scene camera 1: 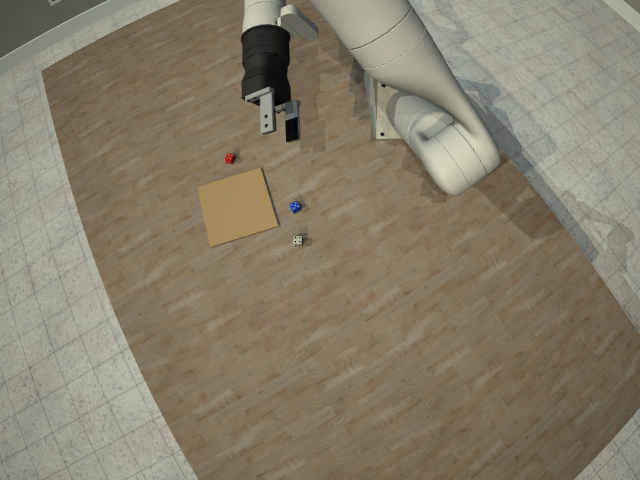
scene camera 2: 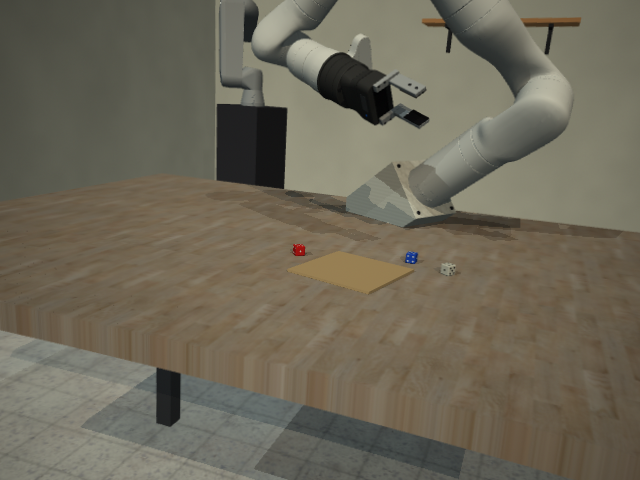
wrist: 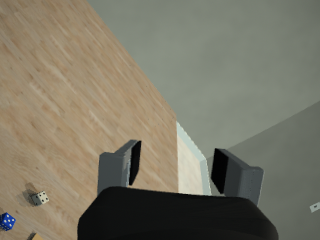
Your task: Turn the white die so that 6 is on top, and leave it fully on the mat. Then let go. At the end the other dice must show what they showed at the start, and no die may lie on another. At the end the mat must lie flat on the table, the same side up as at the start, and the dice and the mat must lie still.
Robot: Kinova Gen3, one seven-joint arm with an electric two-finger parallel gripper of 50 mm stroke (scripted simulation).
Scene:
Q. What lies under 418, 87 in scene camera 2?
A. My gripper.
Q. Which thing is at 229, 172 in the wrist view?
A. My gripper.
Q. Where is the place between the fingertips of my gripper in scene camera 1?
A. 281, 136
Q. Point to a tan mat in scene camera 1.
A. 238, 206

